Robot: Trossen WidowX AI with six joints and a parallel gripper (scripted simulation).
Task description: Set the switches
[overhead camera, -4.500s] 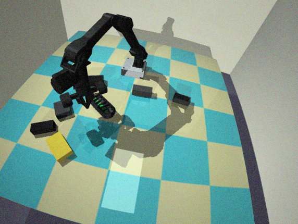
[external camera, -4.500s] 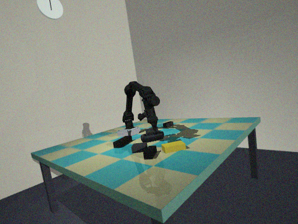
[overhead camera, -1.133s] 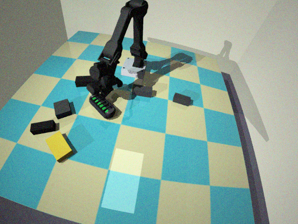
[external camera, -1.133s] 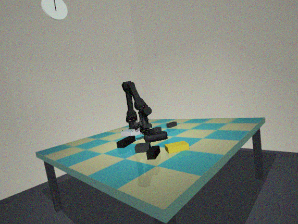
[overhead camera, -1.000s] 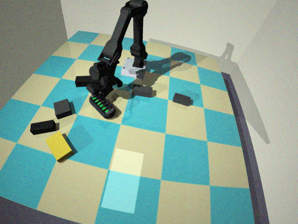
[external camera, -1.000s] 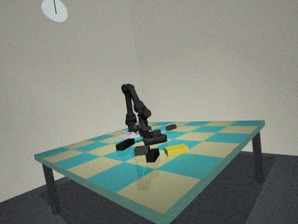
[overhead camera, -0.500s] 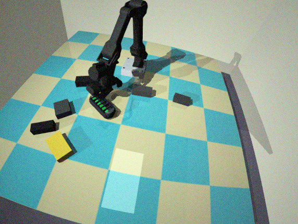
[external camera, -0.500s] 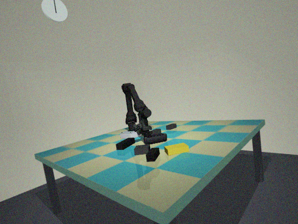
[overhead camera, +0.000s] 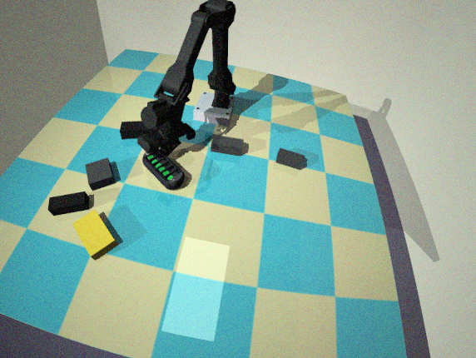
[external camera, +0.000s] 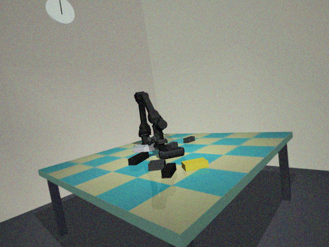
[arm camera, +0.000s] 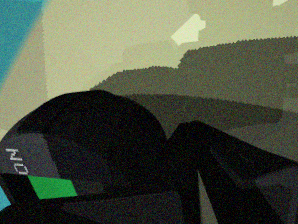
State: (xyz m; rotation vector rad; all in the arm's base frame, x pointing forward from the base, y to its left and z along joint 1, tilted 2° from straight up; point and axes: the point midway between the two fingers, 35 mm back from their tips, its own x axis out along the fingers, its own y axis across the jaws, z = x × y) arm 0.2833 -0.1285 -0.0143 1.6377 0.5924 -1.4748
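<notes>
Now: gripper tip 10 cm past the long dark block, 11 cm to the left of it and 2 cm below it. Also, from my gripper tip: yellow block (31 cm ahead, 10 cm to the right, 1 cm above).
</notes>
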